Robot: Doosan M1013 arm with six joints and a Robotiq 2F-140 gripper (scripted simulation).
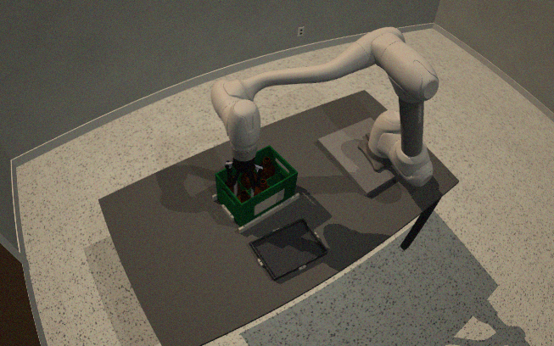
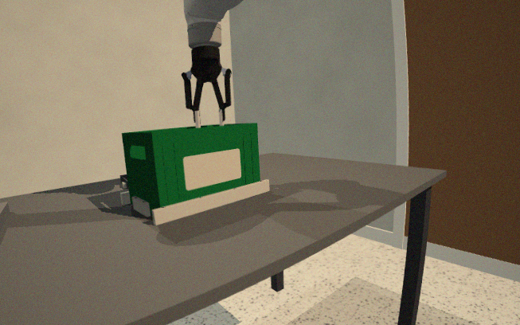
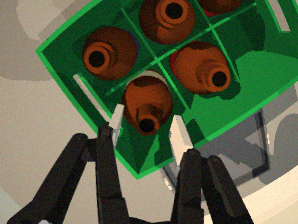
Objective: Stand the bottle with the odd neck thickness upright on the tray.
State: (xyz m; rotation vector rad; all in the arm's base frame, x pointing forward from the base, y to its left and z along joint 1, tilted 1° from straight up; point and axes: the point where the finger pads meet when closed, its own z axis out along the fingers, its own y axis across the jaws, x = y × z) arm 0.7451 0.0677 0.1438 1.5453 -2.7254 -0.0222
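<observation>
Right now the bottle is 9 cm below my hand. Also, from my hand: crate (10 cm below, 8 cm behind, 6 cm to the right); black tray (22 cm to the left, 17 cm below, 10 cm behind).
</observation>
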